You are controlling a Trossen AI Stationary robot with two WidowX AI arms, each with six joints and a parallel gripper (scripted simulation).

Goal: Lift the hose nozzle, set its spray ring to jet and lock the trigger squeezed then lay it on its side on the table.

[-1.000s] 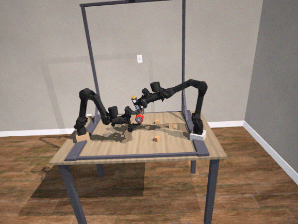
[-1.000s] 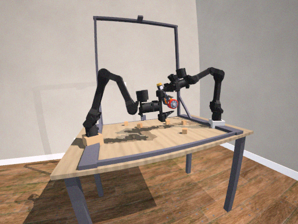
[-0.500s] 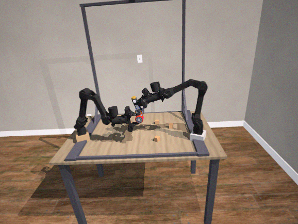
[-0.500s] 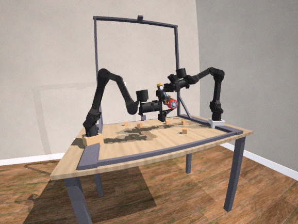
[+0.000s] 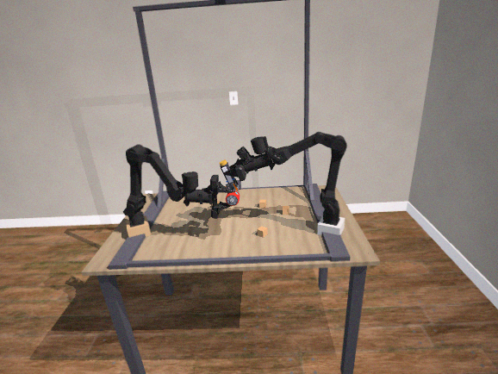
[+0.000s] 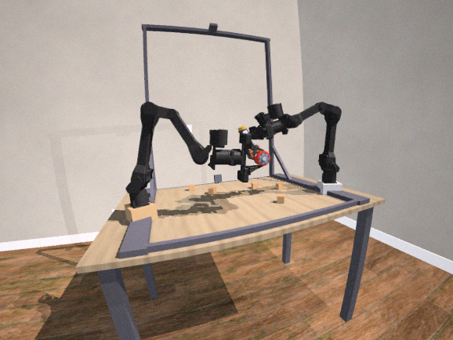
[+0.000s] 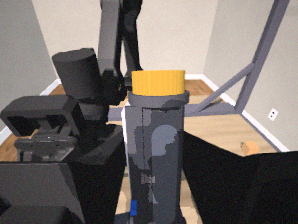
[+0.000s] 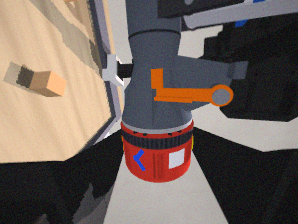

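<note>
Right now the red spray ring is 30 mm to the left of my right hand.
</note>
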